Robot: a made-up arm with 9 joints. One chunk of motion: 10 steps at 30 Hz.
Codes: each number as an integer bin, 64 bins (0 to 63) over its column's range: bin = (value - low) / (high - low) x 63, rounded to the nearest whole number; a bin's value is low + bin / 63 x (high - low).
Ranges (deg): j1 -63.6..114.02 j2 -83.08..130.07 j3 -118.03..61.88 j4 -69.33..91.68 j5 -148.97..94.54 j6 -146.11..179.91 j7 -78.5..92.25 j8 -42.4..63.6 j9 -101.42..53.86
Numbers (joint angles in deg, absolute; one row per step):
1: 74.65 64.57 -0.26 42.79 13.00 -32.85 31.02 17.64 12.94
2: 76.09 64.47 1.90 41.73 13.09 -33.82 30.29 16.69 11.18
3: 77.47 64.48 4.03 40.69 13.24 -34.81 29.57 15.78 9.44
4: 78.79 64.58 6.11 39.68 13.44 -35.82 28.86 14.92 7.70
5: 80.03 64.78 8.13 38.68 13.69 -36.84 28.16 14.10 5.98
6: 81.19 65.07 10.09 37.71 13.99 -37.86 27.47 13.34 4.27
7: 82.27 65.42 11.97 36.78 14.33 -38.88 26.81 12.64 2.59
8: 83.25 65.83 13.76 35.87 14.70 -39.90 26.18 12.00 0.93
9: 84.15 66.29 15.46 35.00 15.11 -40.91 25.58 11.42 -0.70
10: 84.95 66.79 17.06 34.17 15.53 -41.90 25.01 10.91 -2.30
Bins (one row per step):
1: 49 44 41 44 42 22 40 36 46
2: 50 44 42 43 42 22 40 35 46
3: 50 44 43 43 42 22 40 35 45
4: 51 44 43 43 42 21 40 34 44
5: 51 44 44 42 42 21 39 34 44
6: 51 44 45 42 42 21 39 33 43
7: 52 44 46 42 42 21 39 33 42
8: 52 44 46 41 42 21 39 32 42
9: 52 44 47 41 42 20 38 32 41
10: 53 44 47 40 43 20 38 32 40

